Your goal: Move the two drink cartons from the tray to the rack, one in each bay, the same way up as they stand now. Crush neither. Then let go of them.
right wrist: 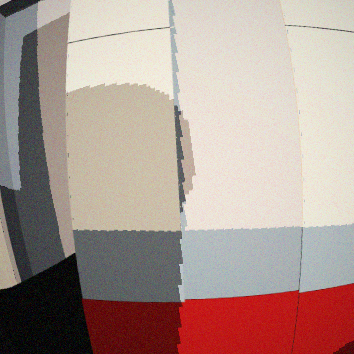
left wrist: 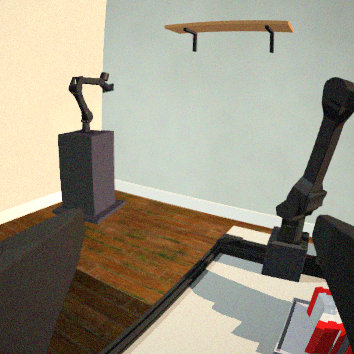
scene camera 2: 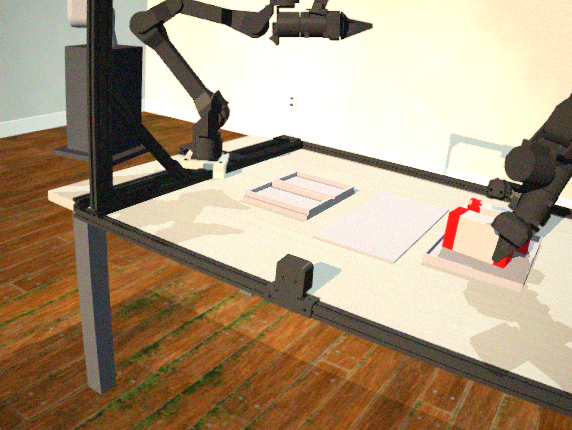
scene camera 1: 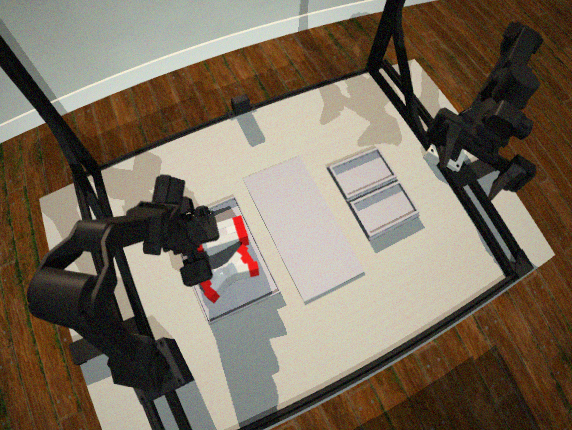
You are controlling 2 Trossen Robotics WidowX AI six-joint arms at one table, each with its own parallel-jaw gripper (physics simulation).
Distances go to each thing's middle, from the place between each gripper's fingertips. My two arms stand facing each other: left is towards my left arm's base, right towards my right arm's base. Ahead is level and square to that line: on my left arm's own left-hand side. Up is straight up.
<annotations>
Right now my right hand is 50 mm short of the grey tray point(scene camera 1: 243, 293), 20 mm to the right of it and 10 mm above it. From my right hand the other things lie so: pale mat point(scene camera 1: 314, 249): 90 mm ahead, 220 mm to the left, 10 mm below.
Now: left hand 370 mm above the pale mat, 190 mm past it and 130 mm to the left of it. Also, from my left hand: grey tray: 370 mm below, 330 mm to the right, 240 mm behind.
</annotations>
